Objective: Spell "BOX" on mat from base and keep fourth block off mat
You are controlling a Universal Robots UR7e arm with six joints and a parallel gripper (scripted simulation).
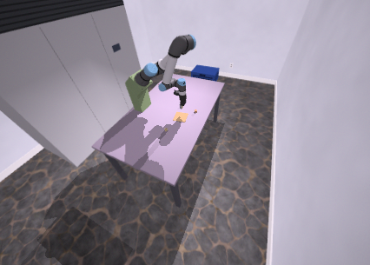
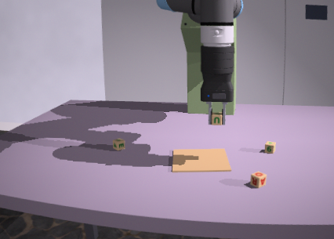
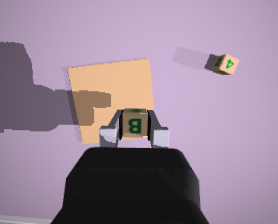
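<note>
The mat is 10 mm ahead of my hand, 40 mm to the right of it and 120 mm below it.
</note>
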